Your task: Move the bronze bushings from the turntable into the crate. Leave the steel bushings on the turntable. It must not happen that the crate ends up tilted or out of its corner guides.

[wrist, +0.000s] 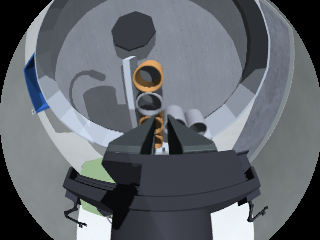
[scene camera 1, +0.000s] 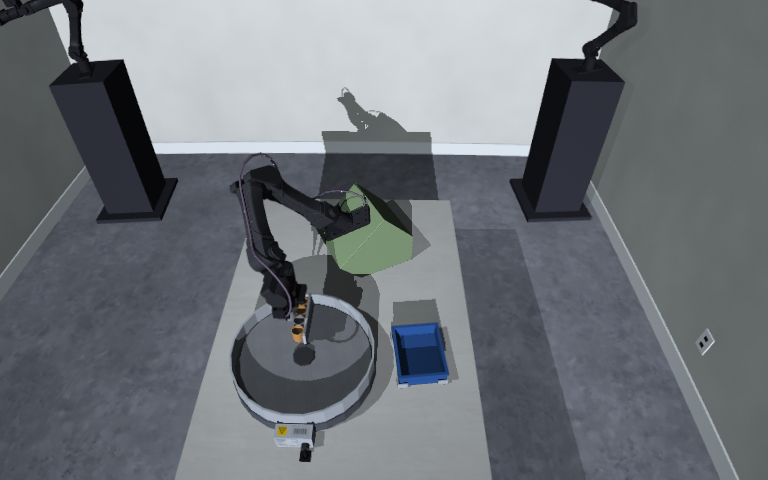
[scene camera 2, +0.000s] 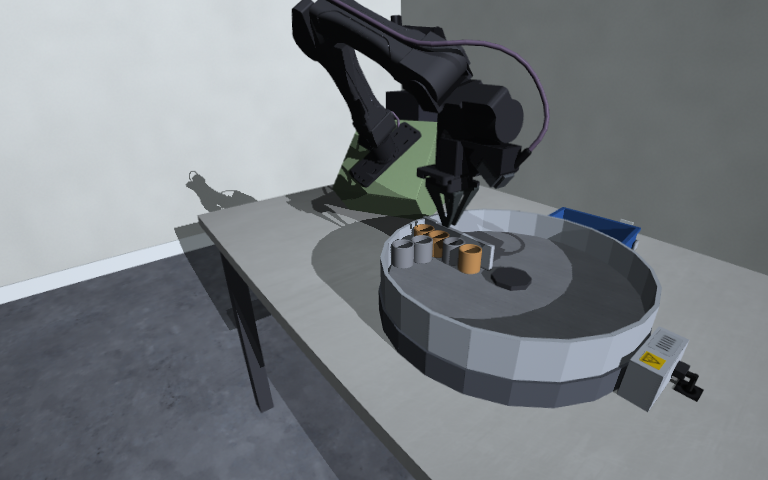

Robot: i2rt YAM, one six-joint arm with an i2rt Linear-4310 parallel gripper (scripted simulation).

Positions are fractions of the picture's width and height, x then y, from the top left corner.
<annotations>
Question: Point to a turntable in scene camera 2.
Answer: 0.74, 0.61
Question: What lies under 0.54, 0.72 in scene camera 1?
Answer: A blue crate.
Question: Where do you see a turntable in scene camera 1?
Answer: At 0.36, 0.77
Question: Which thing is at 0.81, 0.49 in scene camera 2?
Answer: A blue crate.
</annotations>
